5 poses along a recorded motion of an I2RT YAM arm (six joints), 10 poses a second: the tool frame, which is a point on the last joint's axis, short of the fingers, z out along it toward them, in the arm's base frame.
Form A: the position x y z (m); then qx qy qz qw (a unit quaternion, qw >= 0).
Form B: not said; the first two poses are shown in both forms.
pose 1, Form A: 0.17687, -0.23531, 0.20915, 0.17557, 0.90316, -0.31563, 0.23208
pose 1, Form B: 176.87, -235.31, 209.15, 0.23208, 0.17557, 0.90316, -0.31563
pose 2, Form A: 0.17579, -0.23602, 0.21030, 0.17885, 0.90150, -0.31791, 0.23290
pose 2, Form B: 175.79, -236.02, 210.30, 0.23290, 0.17885, 0.90150, -0.31791
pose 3, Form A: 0.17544, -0.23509, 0.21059, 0.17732, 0.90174, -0.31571, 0.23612
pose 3, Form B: 175.44, -235.09, 210.59, 0.23612, 0.17732, 0.90174, -0.31571
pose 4, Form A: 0.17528, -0.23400, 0.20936, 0.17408, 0.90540, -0.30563, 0.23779
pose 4, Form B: 175.28, -234.00, 209.36, 0.23779, 0.17408, 0.90540, -0.30563
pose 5, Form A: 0.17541, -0.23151, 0.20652, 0.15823, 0.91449, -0.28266, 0.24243
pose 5, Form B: 175.41, -231.51, 206.52, 0.24243, 0.15823, 0.91449, -0.28266
